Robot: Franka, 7 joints.
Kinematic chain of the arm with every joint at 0, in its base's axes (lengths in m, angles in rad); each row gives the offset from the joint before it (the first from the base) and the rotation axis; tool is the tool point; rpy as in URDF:
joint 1: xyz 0 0 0.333 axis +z
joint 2: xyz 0 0 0 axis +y
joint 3: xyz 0 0 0.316 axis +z
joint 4: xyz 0.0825 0 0 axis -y
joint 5: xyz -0.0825 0 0.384 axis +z
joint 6: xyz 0 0 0 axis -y
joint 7: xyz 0.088 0 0 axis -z
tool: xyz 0 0 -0.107 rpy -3.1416 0 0
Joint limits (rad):
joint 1: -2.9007..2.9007
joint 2: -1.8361..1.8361
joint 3: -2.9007..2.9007
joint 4: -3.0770..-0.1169
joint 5: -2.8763..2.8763
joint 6: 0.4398..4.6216
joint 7: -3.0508..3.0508
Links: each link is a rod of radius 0.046 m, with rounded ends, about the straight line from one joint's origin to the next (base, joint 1, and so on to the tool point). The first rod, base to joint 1, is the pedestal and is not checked.
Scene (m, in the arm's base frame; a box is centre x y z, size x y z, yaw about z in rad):
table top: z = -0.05
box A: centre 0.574 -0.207 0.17 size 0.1 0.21 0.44 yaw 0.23
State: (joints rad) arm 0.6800 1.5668 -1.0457 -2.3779 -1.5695 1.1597 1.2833
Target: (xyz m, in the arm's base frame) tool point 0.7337 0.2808 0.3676
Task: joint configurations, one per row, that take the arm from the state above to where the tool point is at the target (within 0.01 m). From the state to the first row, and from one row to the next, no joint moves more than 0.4 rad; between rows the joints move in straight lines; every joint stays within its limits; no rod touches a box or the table.
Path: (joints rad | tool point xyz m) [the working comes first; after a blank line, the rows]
Joints at the target: 0.9936 1.3519 -1.1466 -1.1298 -1.9420 1.6268 1.2833
Straight joint move there: touches box A.

1: 0.7315 1.6566 -1.3278 -2.6109 -1.6924 0.9197 1.6169 | 0.2844 -0.2653 0.3757
2: 0.7831 1.7463 -1.6099 -2.8440 -1.8154 0.6798 1.9505 | 0.2301 -0.1827 0.4723
3: 0.8346 1.8361 -1.8921 -3.0770 -1.9383 0.4398 2.2842 | 0.1674 -0.0863 0.5102
4: 1.0190 1.8361 -1.9010 -2.7074 -1.7952 0.4398 2.2373 | 0.2879 -0.0329 0.5265
5: 1.2033 1.8361 -1.9099 -2.3378 -1.6520 0.4398 2.1904 | 0.3738 0.0875 0.5274
6: 1.3876 1.8361 -1.9188 -1.9683 -1.5089 0.4398 2.1435 | 0.3957 0.2498 0.5135
7: 1.5719 1.8361 -1.9277 -1.5987 -1.3657 0.4398 2.0966 | 0.3396 0.4191 0.4862
8: 1.7562 1.8361 -1.9366 -1.2291 -1.2226 0.4398 2.0497 | 0.2088 0.5581 0.4473
9: 1.9405 1.8361 -1.9455 -0.8595 -1.0794 0.4398 2.0028 | 0.0232 0.6348 0.3996
10: 2.1248 1.8361 -1.9545 -0.4900 -0.9363 0.4398 1.9559 | -0.1848 0.6288 0.3466
11: 1.7478 1.6747 -1.6852 -0.7032 -1.2715 0.8355 1.7317 | 0.1599 0.6835 0.4317
12: 1.3707 1.5133 -1.4159 -0.9165 -1.6067 1.2311 1.5075 | 0.5073 0.5527 0.4413
13: 0.9936 1.3519 -1.1466 -1.1298 -1.9420 1.6268 1.2833 | 0.7337 0.2808 0.3676

